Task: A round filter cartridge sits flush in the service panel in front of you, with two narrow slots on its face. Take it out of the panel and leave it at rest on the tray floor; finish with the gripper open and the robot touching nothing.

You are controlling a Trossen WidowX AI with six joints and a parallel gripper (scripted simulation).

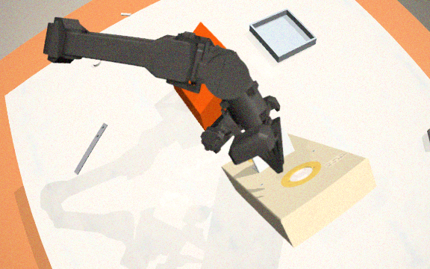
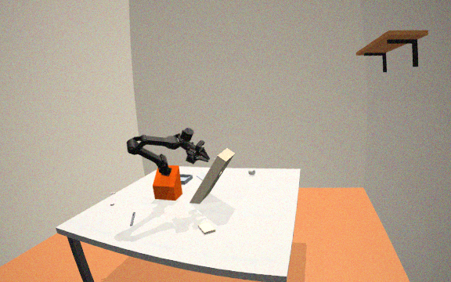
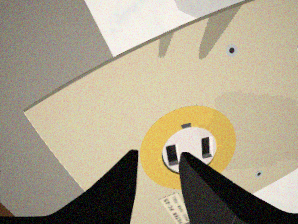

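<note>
My gripper tip is 3 cm short of the round filter cartridge, 4 cm to the right of it and 5 cm above it. Round my gripper tip: service panel 1 cm behind, 3 cm to the left, 12 cm below; then grey tray 42 cm behind, 29 cm to the left, 26 cm below.
</note>
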